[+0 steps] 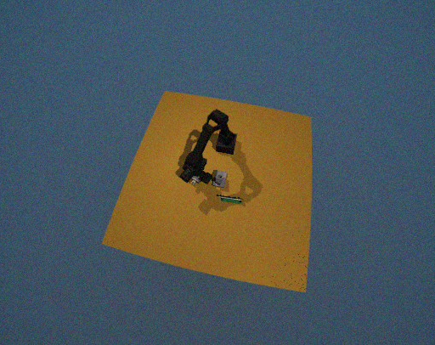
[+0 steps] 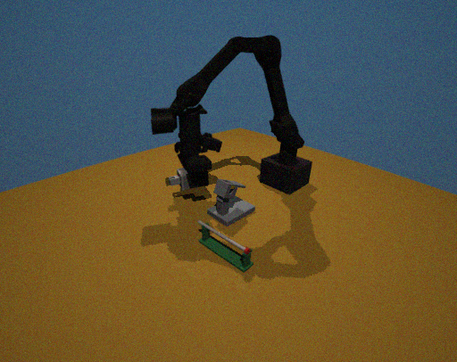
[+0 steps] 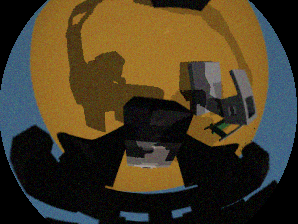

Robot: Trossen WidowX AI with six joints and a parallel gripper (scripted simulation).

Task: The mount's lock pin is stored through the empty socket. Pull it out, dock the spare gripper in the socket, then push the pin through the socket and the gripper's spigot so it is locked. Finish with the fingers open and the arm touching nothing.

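Right now the grey mount is 14 cm to the left of my gripper tip and 1 cm behind it. From my gripper tip the other things lie so: spare gripper: 2 cm above, 1 cm to the right, 1 cm ahead; green mount: 23 cm to the left, 12 cm ahead, 3 cm below.
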